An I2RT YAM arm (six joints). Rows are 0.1 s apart.
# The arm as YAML. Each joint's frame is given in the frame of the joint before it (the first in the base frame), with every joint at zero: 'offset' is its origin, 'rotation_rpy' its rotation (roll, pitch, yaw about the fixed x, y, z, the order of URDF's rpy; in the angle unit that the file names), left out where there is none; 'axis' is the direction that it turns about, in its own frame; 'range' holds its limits. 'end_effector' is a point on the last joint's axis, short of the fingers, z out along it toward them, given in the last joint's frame.
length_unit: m
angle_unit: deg
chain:
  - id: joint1
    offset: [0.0, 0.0, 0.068]
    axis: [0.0, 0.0, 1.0]
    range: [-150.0, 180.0]
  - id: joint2
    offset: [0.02, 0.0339, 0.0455]
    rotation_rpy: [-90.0, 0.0, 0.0]
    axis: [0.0, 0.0, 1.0]
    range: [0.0, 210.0]
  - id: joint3
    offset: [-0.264, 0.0, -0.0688]
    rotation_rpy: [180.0, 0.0, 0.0]
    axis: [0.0, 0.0, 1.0]
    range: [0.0, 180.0]
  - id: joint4
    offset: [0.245, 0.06, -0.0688]
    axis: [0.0, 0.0, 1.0]
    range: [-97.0, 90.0]
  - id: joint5
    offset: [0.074, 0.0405, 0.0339]
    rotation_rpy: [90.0, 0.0, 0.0]
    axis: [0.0, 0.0, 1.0]
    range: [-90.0, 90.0]
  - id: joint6
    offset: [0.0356, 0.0, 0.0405]
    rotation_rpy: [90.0, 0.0, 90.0]
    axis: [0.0, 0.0, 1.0]
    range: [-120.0, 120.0]
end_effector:
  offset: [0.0, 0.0, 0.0]
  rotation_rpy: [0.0, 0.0, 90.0]
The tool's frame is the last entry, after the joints.
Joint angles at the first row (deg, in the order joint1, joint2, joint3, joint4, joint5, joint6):
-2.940 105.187 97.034 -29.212 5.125 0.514
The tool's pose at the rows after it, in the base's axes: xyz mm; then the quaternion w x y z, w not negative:
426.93 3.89 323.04 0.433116 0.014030 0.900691 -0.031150
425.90 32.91 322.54 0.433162 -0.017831 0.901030 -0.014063
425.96 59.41 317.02 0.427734 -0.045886 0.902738 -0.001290
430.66 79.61 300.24 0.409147 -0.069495 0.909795 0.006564
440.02 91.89 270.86 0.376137 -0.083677 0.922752 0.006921
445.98 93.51 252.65 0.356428 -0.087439 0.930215 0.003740
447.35 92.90 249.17 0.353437 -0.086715 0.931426 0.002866
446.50 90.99 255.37 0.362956 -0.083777 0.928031 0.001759
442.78 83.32 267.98 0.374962 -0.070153 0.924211 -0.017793
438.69 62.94 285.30 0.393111 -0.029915 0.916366 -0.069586
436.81 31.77 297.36 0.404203 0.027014 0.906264 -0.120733
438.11 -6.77 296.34 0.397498 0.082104 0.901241 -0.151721
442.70 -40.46 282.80 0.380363 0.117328 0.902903 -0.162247
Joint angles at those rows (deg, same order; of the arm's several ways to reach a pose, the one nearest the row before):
0.907 105.448 97.032 -30.260 4.623 0.470
4.776 105.513 97.034 -30.284 4.295 0.448
8.295 106.301 97.033 -30.217 4.295 0.448
10.808 108.618 97.034 -30.239 4.120 0.229
12.120 112.552 97.033 -30.435 4.098 0.099
12.163 114.957 97.035 -30.480 4.120 -0.142
12.054 115.416 97.013 -30.370 4.142 -0.142
11.857 114.672 97.012 -29.956 4.338 -0.142
11.180 112.946 97.013 -30.371 6.634 -0.164
9.169 110.629 97.012 -30.655 12.600 0.098
5.606 109.099 97.033 -30.588 18.086 1.038
0.733 109.273 97.034 -30.633 20.338 2.197
-3.662 111.174 97.033 -30.261 19.879 2.721

